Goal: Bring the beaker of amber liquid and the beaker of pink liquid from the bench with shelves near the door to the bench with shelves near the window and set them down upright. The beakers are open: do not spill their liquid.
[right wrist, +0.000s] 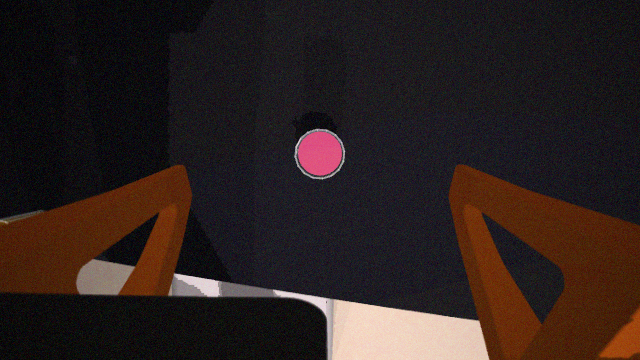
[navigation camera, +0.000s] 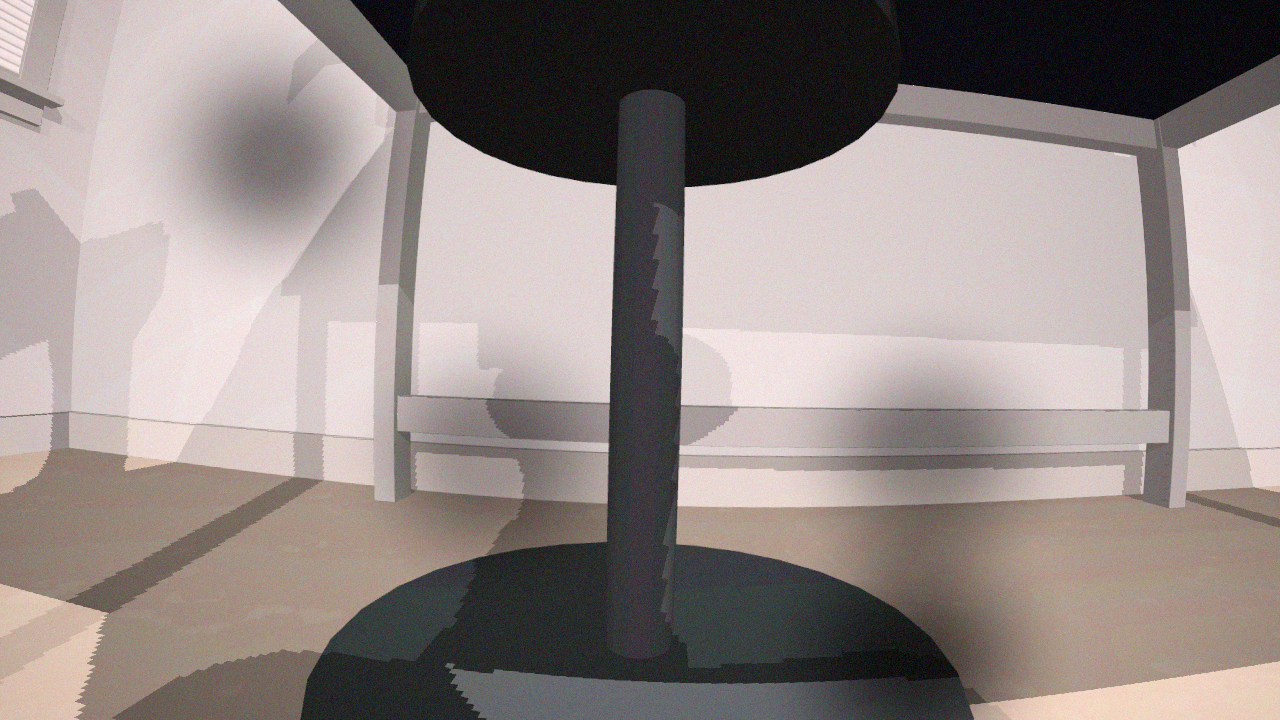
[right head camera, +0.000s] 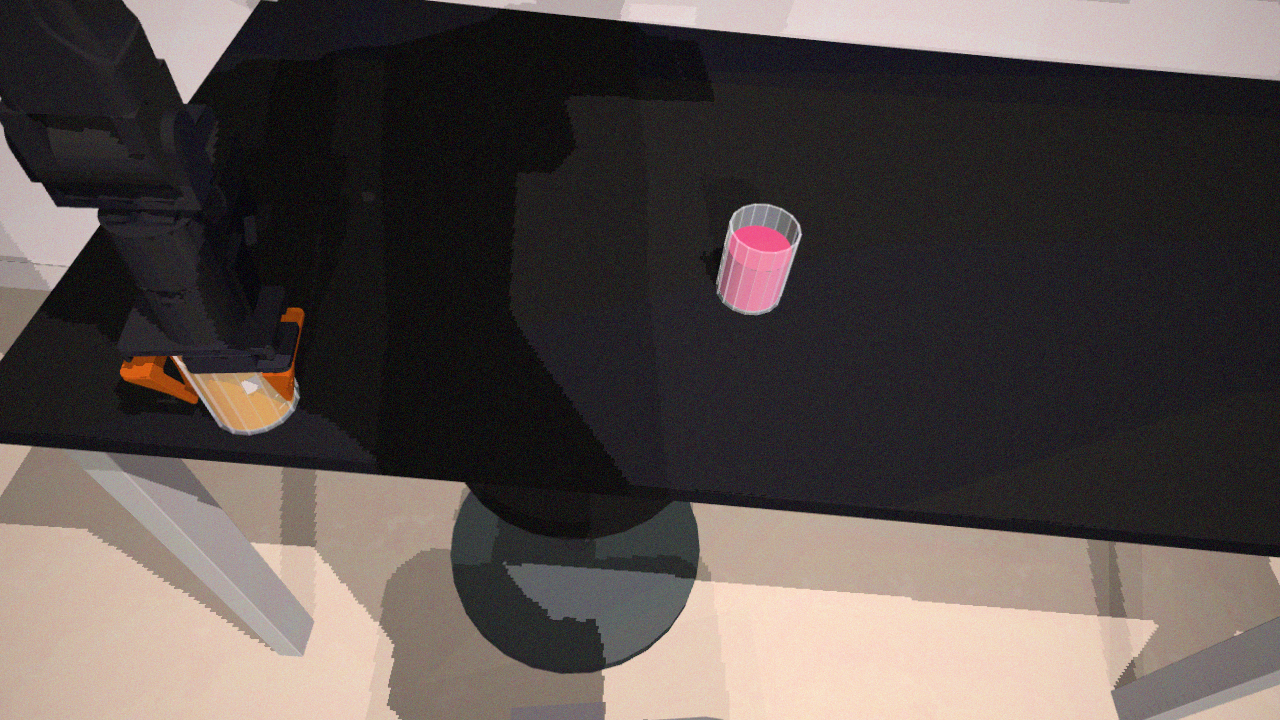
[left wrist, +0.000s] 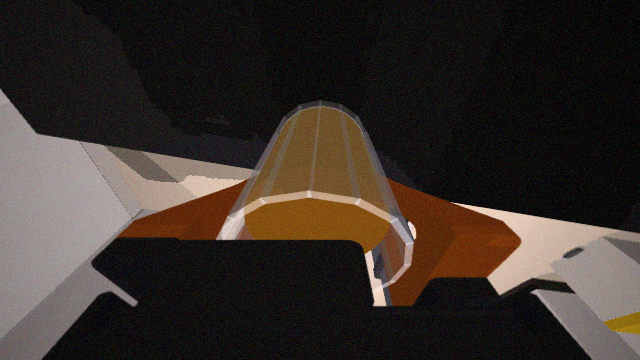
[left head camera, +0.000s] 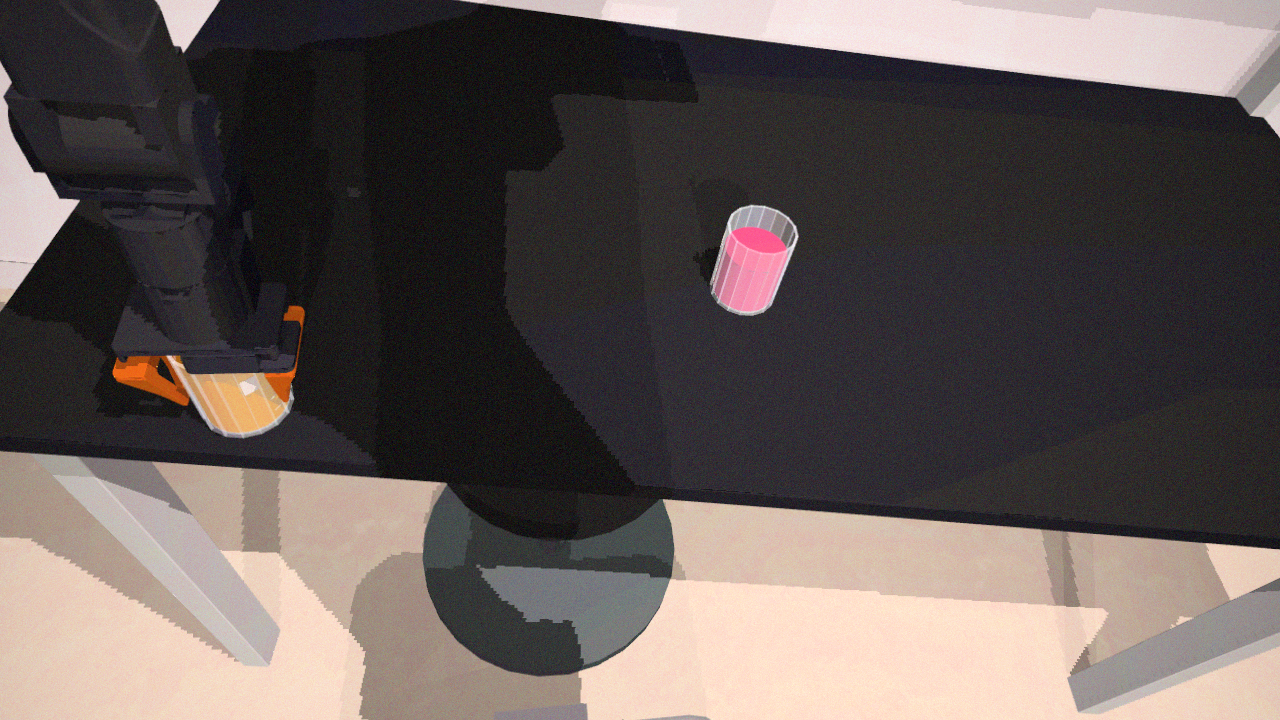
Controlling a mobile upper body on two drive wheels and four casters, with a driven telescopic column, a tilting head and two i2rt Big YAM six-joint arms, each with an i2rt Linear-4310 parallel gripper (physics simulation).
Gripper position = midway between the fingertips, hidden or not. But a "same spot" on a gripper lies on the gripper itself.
My left gripper shows in the right head camera view, in the left wrist view [319, 180] and in the left head camera view; in the navigation camera view it is out of frame. My right gripper shows in the right wrist view [320, 180]; in the navigation camera view it is out of frame, in the right head camera view it is out of frame, in the left wrist view it is out of frame, in the left head camera view it is out of frame. The same spot on my left gripper: [right head camera: 279, 372] is [left head camera: 283, 372].
